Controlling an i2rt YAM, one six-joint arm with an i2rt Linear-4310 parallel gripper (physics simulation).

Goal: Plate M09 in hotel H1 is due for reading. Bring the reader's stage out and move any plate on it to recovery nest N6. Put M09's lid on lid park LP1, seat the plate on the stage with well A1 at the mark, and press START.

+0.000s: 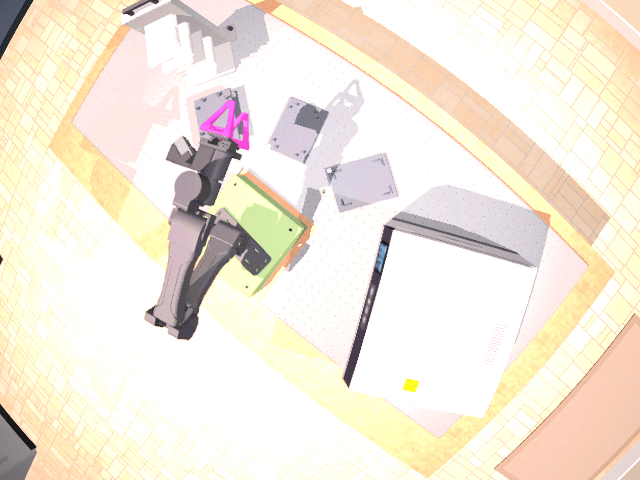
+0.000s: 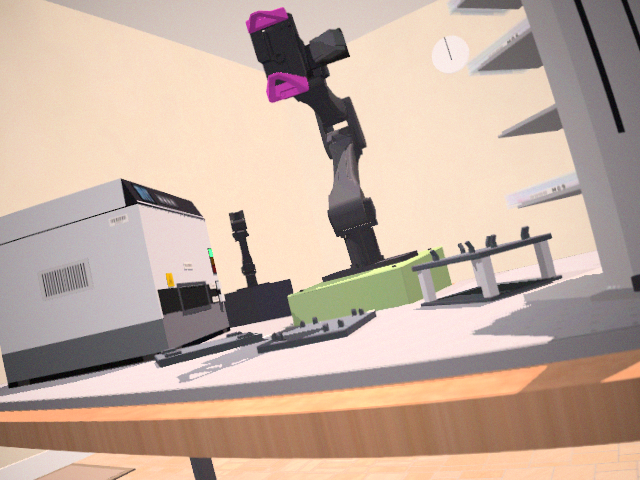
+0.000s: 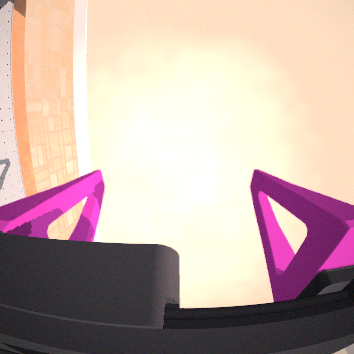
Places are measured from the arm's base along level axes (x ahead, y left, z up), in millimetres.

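Where they show: gripper, fingertip midpoint: (image 1: 239,107) (image 2: 263,43) (image 3: 176,177); arm's base at its link origin: (image 1: 238,241) (image 2: 369,269).
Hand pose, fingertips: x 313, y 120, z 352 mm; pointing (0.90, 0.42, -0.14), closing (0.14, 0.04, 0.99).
Things, the pixels of their top centre, and the offset from my fingertips. "*": a spot on its surface instead.
- Plate M09 at a spot on its surface: (image 2: 557,187) * 24 mm ahead, 330 mm left, 318 mm down
- white reader at its top centre: (image 1: 441,332) (image 2: 100,209) 46 mm back, 613 mm right, 78 mm down
- dark front bay at its top centre: (image 2: 191,286) 139 mm back, 458 mm right, 300 mm down
My gripper (image 1: 225,129) (image 2: 261,59) (image 3: 176,177) is open and empty, high above the table on the hotel side of the arm's base. Plate M09 (image 2: 557,187) lies on the lowest visible shelf of the grey hotel (image 1: 219,38) (image 2: 573,103); its label reads M09. The white reader (image 1: 449,320) (image 2: 77,289) has a dark front bay (image 2: 193,298), and no stage sticks out of it. A green light (image 2: 210,252) shows on its front. Three grey pads hold no plate: a raised one (image 1: 206,105) (image 2: 485,251), a flat one (image 1: 297,131) (image 2: 320,335) and one with corner brackets (image 1: 364,186) (image 2: 206,350). Their names are unreadable.
The arm stands on a green base block (image 1: 271,232) (image 2: 356,297) between the hotel and the reader. The raised pad stands on white posts close to the hotel. More shelves (image 2: 509,54) stick out of the hotel above M09. A small dark arm shape (image 2: 245,258) shows behind the reader.
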